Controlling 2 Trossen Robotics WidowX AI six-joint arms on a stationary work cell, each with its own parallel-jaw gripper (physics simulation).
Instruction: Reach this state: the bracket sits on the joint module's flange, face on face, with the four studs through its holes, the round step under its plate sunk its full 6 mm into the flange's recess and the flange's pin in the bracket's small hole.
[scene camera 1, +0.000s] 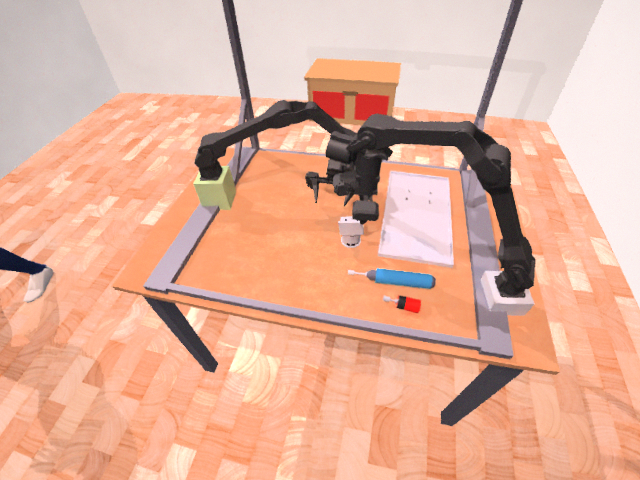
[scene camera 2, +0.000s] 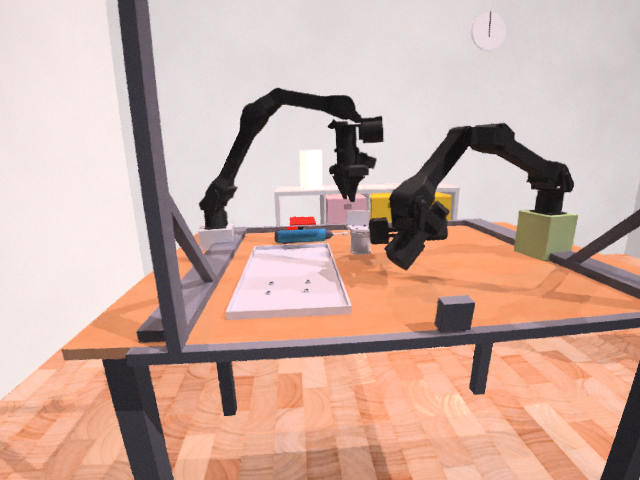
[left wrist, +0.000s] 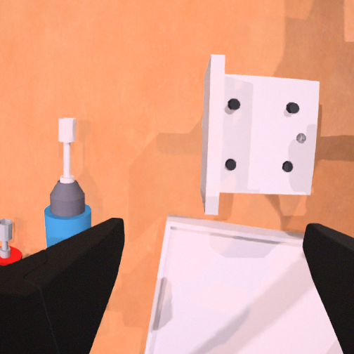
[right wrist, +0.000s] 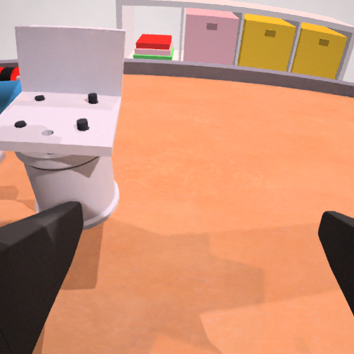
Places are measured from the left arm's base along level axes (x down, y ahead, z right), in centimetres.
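Where they show: left gripper, between the fingertips: (scene camera 2: 348, 200); right gripper, between the fingertips: (scene camera 1: 329, 204) (scene camera 2: 397, 232); left arm's base, origin of its link: (scene camera 1: 509, 286) (scene camera 2: 216, 227); right arm's base, origin of its link: (scene camera 1: 211, 174) (scene camera 2: 547, 212).
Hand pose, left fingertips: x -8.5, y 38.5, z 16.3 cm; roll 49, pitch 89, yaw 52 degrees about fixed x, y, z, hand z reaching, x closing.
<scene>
Each offset is from my left fingertips to the top centre of the thing. "pt": to the spot under its first point.
The white L-shaped bracket (scene camera 1: 350, 223) lies on top of the white round joint module @(dx +7.1, dy +2.6, dz +3.4 cm) (scene camera 1: 351, 236) in the middle of the table. In the left wrist view the bracket (left wrist: 268, 135) shows four dark studs through its holes and a grey pin (left wrist: 300, 138) in its small hole. From the right wrist view the bracket's plate (right wrist: 63, 119) looks level on the module (right wrist: 70, 186); the step under it is hidden. My left gripper (scene camera 2: 349, 188) hangs open and empty above the bracket, fingers apart (left wrist: 212, 226). My right gripper (scene camera 2: 430, 216) (right wrist: 200, 214) is open and empty beside the module.
A white tray @(dx +12.9, dy -19.7, dz +16.4 cm) (scene camera 1: 418, 216) with small screws lies right of the module. A blue screwdriver @(pt dx +10.7, dy -10.6, dz -12.9 cm) (scene camera 1: 399, 277) and a small red tool @(dx +11.1, dy -10.8, dz -19.3 cm) (scene camera 1: 406, 303) lie toward the front edge. A dark block @(dx +8.7, dy +1.4, dz +48.9 cm) (scene camera 2: 454, 312) sits on the table frame.
</scene>
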